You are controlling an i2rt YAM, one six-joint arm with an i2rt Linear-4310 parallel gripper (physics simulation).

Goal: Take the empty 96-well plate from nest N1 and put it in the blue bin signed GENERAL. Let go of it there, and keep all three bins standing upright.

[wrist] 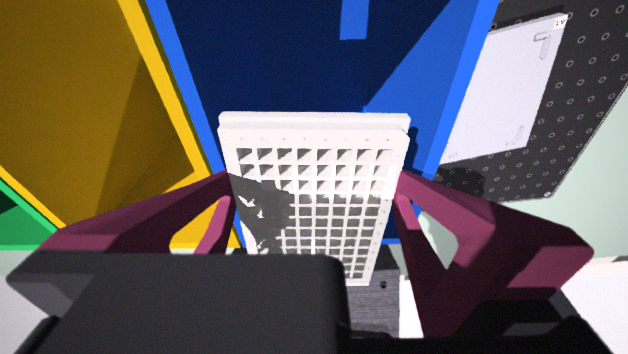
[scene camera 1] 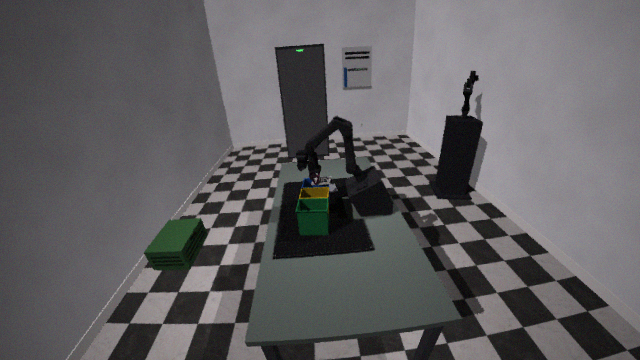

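Where they show: gripper, fingertip midpoint: (wrist: 314,177) (scene camera 1: 317,181); arm's base, link origin: (scene camera 1: 362,180).
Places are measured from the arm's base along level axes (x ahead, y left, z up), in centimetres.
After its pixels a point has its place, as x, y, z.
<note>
My gripper (scene camera 1: 315,179) {29.8, 1.6, -0.7} (wrist: 314,177) {29.8, 1.6, -0.7} is shut on the white 96-well plate (wrist: 325,187) {29.8, 1.0, 0.1}, with one pink finger at each long side. The plate is over the blue bin (scene camera 1: 306,182) {38.7, -4.0, -4.6} (wrist: 462,90) {34.6, -4.9, -1.6}, its far end over the bin's dark inside and its near end toward the wrist. A small white part of the plate (scene camera 1: 326,179) {23.4, 1.7, 1.1} shows beside the fingers in the scene view. The yellow bin (scene camera 1: 315,191) {30.0, 8.5, -4.3} (wrist: 115,120) {26.7, 19.8, -11.0} and green bin (scene camera 1: 313,222) {27.3, 33.4, -10.0} (wrist: 27,220) {20.1, 26.8, -4.2} stand upright in a row beside the blue one. The sign GENERAL cannot be read.
A pale nest plate (wrist: 505,95) {28.4, -21.3, -18.4} marked A1 lies on the black perforated board (scene camera 1: 345,242) {8.7, 38.3, -19.4} (wrist: 575,107) {27.2, -32.5, -19.6}, right of the blue bin in the wrist view. The arm's dark angled base (scene camera 1: 370,192) {-5.2, 10.8, -2.6} stands on the green-grey table (scene camera 1: 350,295) {4.4, 71.1, -20.9}.
</note>
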